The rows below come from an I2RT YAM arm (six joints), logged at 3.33 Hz.
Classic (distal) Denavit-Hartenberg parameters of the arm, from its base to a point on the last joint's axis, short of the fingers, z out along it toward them. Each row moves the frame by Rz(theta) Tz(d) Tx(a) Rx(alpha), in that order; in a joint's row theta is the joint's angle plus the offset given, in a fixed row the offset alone. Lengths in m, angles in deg.
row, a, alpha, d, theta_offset
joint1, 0.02, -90, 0.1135, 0
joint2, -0.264, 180, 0, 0
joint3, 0.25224, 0, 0, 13.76
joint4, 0.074, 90, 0, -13.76
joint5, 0, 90, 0, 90
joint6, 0, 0, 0.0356, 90
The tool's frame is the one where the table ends.
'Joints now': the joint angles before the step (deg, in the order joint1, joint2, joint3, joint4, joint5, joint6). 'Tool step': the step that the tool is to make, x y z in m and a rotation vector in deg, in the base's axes. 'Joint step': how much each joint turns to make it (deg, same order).
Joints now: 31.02 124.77 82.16 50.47 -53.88 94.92
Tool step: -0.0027 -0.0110 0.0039 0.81 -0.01 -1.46
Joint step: -0.94 -1.79 -2.51 1.97 0.62 1.02
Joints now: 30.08 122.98 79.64 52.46 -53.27 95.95
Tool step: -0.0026 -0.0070 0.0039 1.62 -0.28 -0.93
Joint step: -0.55 -0.99 -1.75 3.36 0.60 1.95
